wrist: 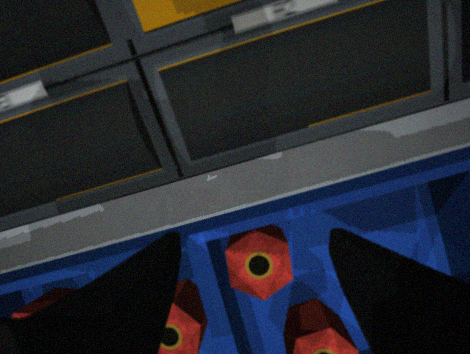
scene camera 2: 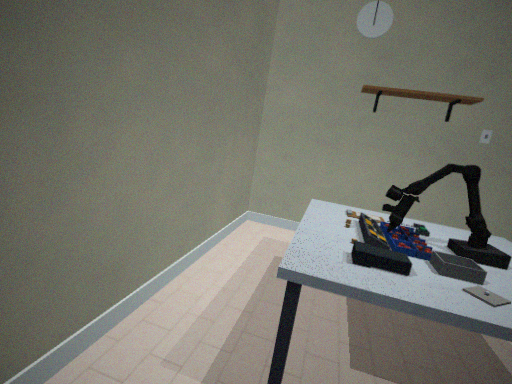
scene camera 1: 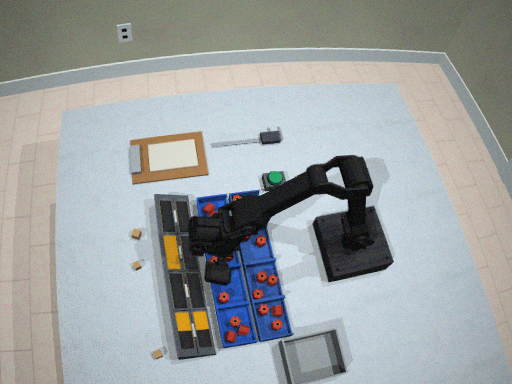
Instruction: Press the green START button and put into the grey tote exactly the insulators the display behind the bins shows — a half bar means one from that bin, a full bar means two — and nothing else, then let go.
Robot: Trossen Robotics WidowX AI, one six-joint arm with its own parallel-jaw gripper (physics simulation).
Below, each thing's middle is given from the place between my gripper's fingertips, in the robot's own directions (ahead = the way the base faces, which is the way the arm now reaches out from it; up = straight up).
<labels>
Now: hand 300 mm to the right of the grey tote (scene camera 1: pixel 321 350) and 220 mm past it. The rest, counted from my hand: dark box (scene camera 2: pixel 363 254) (430 mm to the left, 80 mm ahead).
</labels>
